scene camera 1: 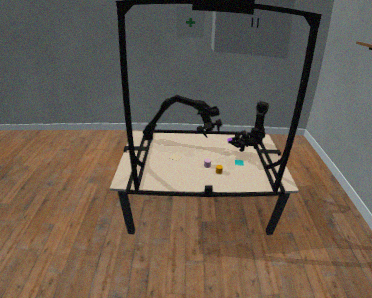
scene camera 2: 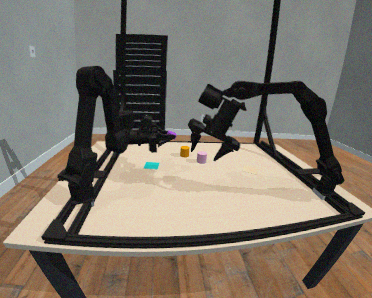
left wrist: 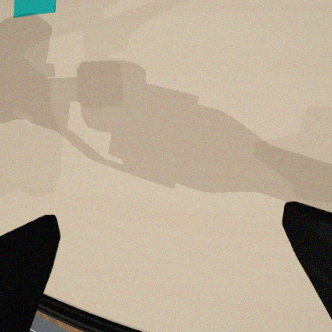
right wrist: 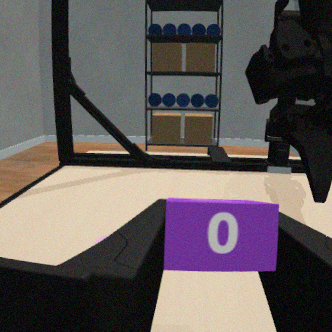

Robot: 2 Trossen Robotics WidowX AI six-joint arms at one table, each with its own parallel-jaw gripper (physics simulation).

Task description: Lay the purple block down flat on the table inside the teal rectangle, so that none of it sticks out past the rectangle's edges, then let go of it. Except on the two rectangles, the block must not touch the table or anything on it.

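Places are measured from the left arm's base along level axes (x right, y back, z down), in metres.
Pixels of known places: left gripper, between the fingertips: (scene camera 1: 213, 135) (scene camera 2: 202, 156) (left wrist: 172, 220); right gripper, between the fingertips: (scene camera 1: 228, 140) (scene camera 2: 175, 135) (right wrist: 208, 211); left arm's base, origin of its link: (scene camera 1: 148, 138) (scene camera 2: 324, 191) (right wrist: 276, 163); right arm's base, origin of its link: (scene camera 1: 258, 142) (scene camera 2: 82, 197).
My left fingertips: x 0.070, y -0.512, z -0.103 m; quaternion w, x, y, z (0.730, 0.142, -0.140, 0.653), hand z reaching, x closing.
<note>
Ahead of a thing's pixels: the offset from my left fingertips to its top centre. "spot": to the spot under its first point.
The purple block @(dx +0.112, dy -0.116, dz -0.051 m) (scene camera 1: 229, 140) (scene camera 2: 171, 134) (right wrist: 221, 235) is held in the air between the fingertips of my right gripper (scene camera 1: 232, 142) (scene camera 2: 167, 135) (right wrist: 208, 211), which is shut on it. Its face with a white 0 looks at the right wrist camera, nearly level. The teal rectangle @(spot: dx +0.143, dy -0.204, dz +0.121 m) (scene camera 1: 239, 162) (scene camera 2: 151, 165) (left wrist: 35, 6) lies bare on the table, nearer the front edge than the block in scene camera 1; it does not show in the right wrist view. My left gripper (scene camera 1: 212, 129) (scene camera 2: 204, 154) (left wrist: 172, 220) is open and empty above the table.
A mauve cylinder @(dx +0.209, dy +0.029, dz +0.077 m) (scene camera 1: 207, 163) (scene camera 2: 201, 158) and an orange cylinder @(dx +0.271, dy -0.052, dz +0.077 m) (scene camera 1: 219, 169) (scene camera 2: 185, 151) stand left of the teal rectangle in scene camera 1. A pale yellow rectangle @(spot: dx +0.140, dy +0.260, dz +0.121 m) (scene camera 1: 175, 157) (scene camera 2: 250, 170) lies farther left there. The left arm's finger hangs at the right of the right wrist view.
</note>
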